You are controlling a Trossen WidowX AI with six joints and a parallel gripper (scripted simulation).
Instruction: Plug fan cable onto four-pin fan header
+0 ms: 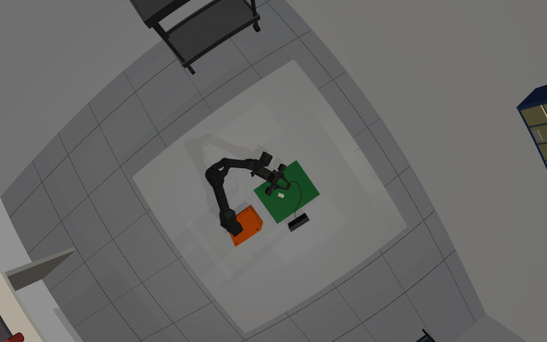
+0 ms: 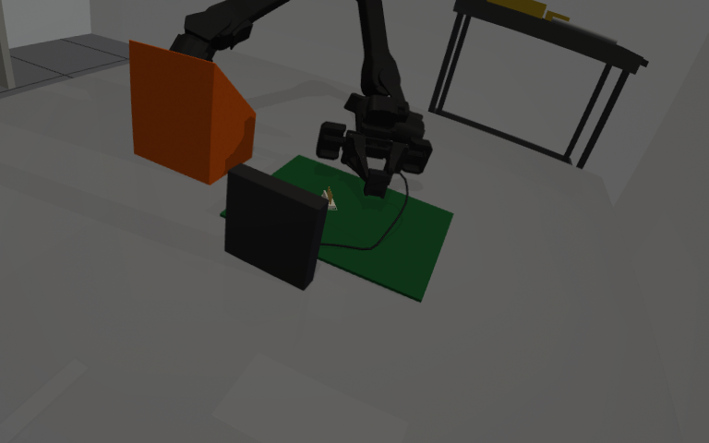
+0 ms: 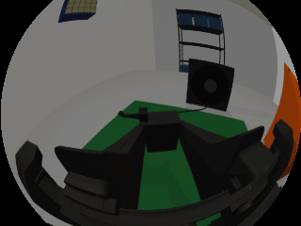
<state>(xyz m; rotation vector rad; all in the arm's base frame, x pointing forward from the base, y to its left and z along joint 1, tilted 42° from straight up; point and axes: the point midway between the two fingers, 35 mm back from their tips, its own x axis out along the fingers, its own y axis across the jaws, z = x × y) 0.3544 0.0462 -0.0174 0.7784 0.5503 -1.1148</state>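
Now: the green board 3 cm behind my gripper tip, 2 cm to the right of it and 8 cm below it. From my gripper tip the other things lie so: black plug (1 cm below); then black square fan (8 cm behind, 18 cm to the right); then white four-pin header (7 cm behind, 1 cm to the right, 6 cm below).
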